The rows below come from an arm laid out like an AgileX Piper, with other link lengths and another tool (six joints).
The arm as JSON. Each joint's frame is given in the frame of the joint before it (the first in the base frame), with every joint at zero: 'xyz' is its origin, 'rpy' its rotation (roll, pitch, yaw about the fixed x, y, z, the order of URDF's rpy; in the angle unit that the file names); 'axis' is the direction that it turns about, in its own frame. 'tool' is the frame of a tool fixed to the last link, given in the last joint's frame.
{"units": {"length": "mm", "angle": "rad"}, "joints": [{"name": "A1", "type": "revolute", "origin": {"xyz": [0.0, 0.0, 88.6], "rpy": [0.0, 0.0, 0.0]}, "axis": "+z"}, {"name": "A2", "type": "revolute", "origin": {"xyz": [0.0, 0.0, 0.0], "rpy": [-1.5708, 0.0, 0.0]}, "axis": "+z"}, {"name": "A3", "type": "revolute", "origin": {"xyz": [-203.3, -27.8, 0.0], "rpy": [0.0, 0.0, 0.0]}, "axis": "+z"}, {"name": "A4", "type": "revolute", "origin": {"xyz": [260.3, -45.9, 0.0], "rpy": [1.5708, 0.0, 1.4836]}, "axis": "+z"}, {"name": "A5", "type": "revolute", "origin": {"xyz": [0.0, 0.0, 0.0], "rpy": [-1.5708, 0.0, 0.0]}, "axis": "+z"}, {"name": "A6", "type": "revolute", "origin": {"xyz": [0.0, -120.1, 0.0], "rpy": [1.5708, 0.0, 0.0]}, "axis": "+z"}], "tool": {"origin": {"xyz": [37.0, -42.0, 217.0], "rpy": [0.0, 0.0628, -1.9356]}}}
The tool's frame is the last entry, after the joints.
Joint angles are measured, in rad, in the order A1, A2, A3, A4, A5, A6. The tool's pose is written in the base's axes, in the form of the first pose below.
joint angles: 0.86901, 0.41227, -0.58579, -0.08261, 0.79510, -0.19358
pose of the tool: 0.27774 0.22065 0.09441 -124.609 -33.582 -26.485
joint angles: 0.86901, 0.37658, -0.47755, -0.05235, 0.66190, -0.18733
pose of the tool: 0.27957 0.23761 0.08473 -120.067 -32.516 -28.248
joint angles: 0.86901, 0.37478, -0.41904, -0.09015, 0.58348, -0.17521
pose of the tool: 0.28893 0.23875 0.07795 -118.960 -34.302 -29.196
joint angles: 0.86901, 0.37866, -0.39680, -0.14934, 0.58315, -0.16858
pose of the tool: 0.29588 0.22864 0.06843 -121.452 -36.982 -28.311
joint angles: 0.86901, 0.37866, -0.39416, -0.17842, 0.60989, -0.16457
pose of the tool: 0.29756 0.21984 0.06170 -123.859 -38.026 -27.373
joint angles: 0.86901, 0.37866, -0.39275, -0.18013, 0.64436, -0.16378
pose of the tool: 0.29454 0.21331 0.05166 -126.352 -37.580 -26.228
